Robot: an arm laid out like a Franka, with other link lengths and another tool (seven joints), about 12 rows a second.
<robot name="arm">
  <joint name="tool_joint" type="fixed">
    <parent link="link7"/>
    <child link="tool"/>
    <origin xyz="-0.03 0.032 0.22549" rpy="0.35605 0 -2.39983"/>
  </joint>
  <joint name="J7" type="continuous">
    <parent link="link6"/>
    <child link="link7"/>
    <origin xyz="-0.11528 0 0" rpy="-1.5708 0 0"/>
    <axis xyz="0 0 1"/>
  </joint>
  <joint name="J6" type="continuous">
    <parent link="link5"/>
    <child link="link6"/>
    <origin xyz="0 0 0" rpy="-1.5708 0 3.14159"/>
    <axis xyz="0 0 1"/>
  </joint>
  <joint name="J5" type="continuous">
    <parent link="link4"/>
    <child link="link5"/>
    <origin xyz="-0.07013 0.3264 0" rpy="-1.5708 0 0"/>
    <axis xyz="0 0 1"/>
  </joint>
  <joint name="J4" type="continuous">
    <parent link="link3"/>
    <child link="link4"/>
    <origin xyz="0 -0.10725 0" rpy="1.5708 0 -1.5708"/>
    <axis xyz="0 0 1"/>
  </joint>
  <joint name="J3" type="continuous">
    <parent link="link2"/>
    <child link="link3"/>
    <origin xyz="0 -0.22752 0" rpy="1.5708 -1.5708 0"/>
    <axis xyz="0 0 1"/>
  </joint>
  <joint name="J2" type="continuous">
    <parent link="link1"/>
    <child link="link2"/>
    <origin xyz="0 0 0" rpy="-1.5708 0 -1.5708"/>
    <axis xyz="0 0 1"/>
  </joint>
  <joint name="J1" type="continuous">
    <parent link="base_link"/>
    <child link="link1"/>
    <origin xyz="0 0 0.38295" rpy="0 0 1.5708"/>
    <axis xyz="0 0 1"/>
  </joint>
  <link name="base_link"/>
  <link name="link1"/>
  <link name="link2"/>
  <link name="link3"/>
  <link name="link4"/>
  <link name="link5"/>
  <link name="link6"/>
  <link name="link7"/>
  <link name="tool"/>
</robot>
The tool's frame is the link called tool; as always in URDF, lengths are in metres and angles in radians. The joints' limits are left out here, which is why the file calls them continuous.
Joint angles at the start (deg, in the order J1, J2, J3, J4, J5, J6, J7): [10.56 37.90 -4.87 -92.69 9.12 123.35 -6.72]
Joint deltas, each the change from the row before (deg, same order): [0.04 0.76 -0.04 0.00 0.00 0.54 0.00]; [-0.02 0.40 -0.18 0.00 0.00 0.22 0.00]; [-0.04 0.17 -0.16 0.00 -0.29 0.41 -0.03]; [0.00 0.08 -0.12 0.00 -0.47 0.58 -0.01]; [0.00 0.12 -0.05 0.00 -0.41 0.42 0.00]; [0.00 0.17 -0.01 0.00 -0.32 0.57 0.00]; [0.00 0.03 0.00 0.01 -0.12 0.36 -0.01]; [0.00 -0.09 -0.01 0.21 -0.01 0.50 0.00]
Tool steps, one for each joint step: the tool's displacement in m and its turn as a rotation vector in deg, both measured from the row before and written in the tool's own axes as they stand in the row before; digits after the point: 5 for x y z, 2 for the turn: [0.00030 0.00384 0.00650 -0.24 -0.05 0.08]; [0.00156 0.00370 0.00274 -0.21 0.05 0.20]; [0.00281 0.00198 0.00021 -0.12 0.39 -0.15]; [0.00303 0.00055 -0.00064 -0.07 0.59 -0.40]; [0.00179 0.00068 0.00029 -0.13 0.38 -0.34]; [0.00173 0.00011 0.00071 0.00 0.41 -0.33]; [0.00119 -0.00074 -0.00032 0.12 0.29 -0.19]; [0.00280 -0.00355 -0.00287 0.48 0.59 -0.25]
